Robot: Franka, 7 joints.
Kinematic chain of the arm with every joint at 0, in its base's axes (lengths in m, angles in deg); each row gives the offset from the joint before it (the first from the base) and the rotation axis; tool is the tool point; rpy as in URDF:
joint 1: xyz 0 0 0.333 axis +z
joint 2: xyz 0 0 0 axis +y
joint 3: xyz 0 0 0.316 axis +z
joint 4: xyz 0.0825 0 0 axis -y
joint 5: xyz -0.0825 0 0.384 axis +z
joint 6: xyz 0 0 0 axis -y
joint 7: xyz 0.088 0 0 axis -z
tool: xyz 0 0 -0.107 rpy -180 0 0
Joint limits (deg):
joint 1: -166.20..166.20
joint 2: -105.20..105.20
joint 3: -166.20..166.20
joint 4: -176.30..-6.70
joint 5: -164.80..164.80
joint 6: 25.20..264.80
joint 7: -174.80..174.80
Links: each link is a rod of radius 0.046 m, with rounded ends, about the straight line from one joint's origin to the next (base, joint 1, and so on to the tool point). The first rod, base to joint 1, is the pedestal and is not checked.
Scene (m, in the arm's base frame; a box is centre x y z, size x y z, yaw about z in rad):
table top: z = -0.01
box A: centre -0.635 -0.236 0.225 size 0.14 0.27 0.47 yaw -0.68
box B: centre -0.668 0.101 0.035 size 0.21 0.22 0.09 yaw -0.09
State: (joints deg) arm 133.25 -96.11 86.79 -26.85 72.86 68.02 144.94
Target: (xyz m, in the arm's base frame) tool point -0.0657 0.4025 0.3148
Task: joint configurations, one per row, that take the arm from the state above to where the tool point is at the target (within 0.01 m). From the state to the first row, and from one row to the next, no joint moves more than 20 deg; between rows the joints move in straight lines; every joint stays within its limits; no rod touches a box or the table.
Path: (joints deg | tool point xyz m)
1: 119.69 -80.62 69.22 -42.29 59.02 72.40 144.27 | -0.0141 -0.7404 0.4643
2: 106.13 -65.12 51.66 -57.73 45.18 76.77 143.61 | -0.2873 -0.5068 0.7612
3: 92.57 -49.63 34.09 -73.16 31.34 81.15 142.94 | -0.3411 -0.0842 0.9145
4: 79.01 -34.13 16.52 -88.60 17.50 85.52 142.28 | -0.1358 0.2875 0.8711
5: 65.45 -18.64 -1.05 -104.04 3.66 89.90 141.61 | 0.1894 0.4076 0.6723
6: 51.89 -3.14 -18.61 -119.48 -10.18 94.28 140.95 | 0.4186 0.2519 0.4241
7: 45.20 -19.79 -2.13 -122.38 -0.25 92.19 141.61 | 0.3160 0.2926 0.5338
8: 38.51 -36.44 14.36 -125.28 9.69 90.11 142.28 | 0.1820 0.3112 0.6119
9: 31.81 -53.09 30.85 -128.18 19.62 88.02 142.94 | 0.0403 0.3263 0.6242
10: 25.12 -69.74 47.33 -131.08 29.55 85.94 143.61 | -0.0701 0.3516 0.5626
11: 18.43 -86.39 63.82 -133.98 39.49 83.85 144.27 | -0.1115 0.3838 0.4465
12: 11.74 -103.04 80.30 -136.88 49.42 81.77 144.94 | -0.0657 0.4025 0.3148

